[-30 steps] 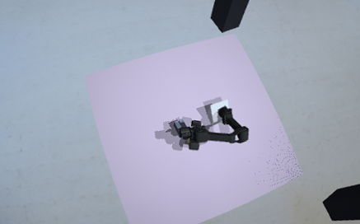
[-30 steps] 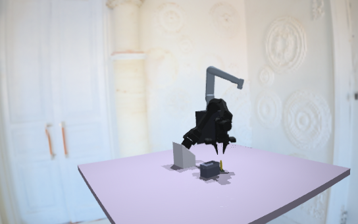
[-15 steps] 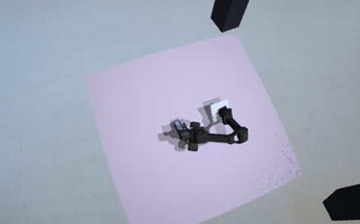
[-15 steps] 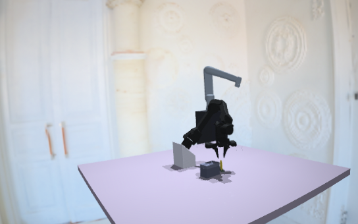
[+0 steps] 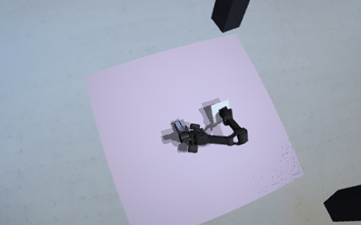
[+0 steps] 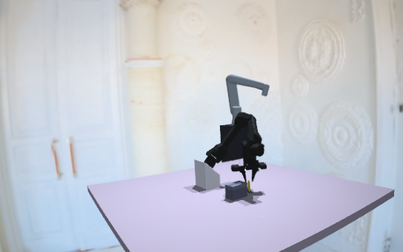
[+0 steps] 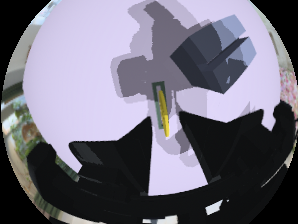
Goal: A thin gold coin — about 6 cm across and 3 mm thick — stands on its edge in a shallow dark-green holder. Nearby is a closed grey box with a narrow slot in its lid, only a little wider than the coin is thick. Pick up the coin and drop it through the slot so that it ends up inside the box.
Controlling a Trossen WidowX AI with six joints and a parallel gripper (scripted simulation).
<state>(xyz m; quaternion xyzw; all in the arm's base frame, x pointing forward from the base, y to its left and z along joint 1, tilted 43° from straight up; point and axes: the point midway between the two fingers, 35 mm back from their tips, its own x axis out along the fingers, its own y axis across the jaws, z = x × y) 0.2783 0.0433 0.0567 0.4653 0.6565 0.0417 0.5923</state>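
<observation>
Now: the coin 2 cm below my gripper tip.
</observation>
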